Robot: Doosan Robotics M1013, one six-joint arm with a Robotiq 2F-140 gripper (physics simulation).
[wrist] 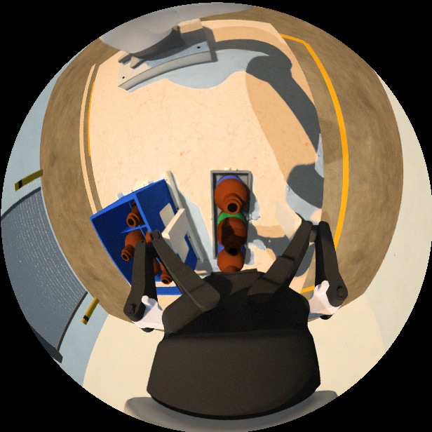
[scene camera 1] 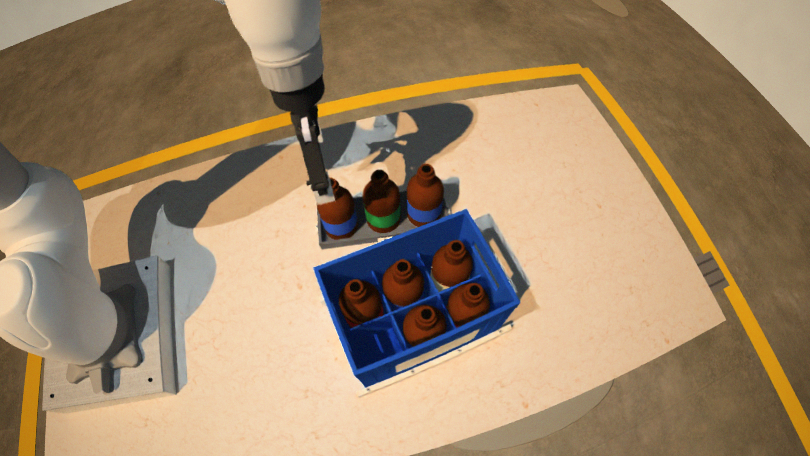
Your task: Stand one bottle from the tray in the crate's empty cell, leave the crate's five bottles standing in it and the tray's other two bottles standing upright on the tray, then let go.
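Seen in the pictures: arm's base, origin of its link: (scene camera 1: 102,333).
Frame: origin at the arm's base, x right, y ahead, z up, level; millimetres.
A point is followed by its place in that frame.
Observation:
My gripper (scene camera 1: 324,196) (wrist: 230,213) is open and empty, its fingers spread wide above the grey tray (scene camera 1: 340,244) @(x -52, y 557, z -52 mm) (wrist: 214,200). In the scene view its fingertips overlap the top of the left blue-labelled bottle (scene camera 1: 336,211) @(x -68, y 569, z 46 mm) (wrist: 231,194). A green-labelled bottle (scene camera 1: 381,198) @(x -59, y 657, z 54 mm) (wrist: 231,230) stands in the middle of the tray, and another blue-labelled bottle (scene camera 1: 425,191) @(x -44, y 740, z 55 mm) (wrist: 230,260) stands at the right end in the scene view. The blue crate (scene camera 1: 391,249) @(x 63, y 635, z 84 mm) (wrist: 159,200) holds several brown bottles upright. Its empty cell (scene camera 1: 371,346) @(x 174, y 549, z -56 mm) is at the front left in the scene view. A finger hides part of the crate in the wrist view.
The crate stands close in front of the tray on the pale table (scene camera 1: 255,339) @(x 86, y 329, z -64 mm) (wrist: 175,130). The robot's base plate (scene camera 1: 73,390) @(x 103, y -85, z 0 mm) (wrist: 170,65) is at the table's left end in the scene view. The arm's shadow falls across the table behind the tray.

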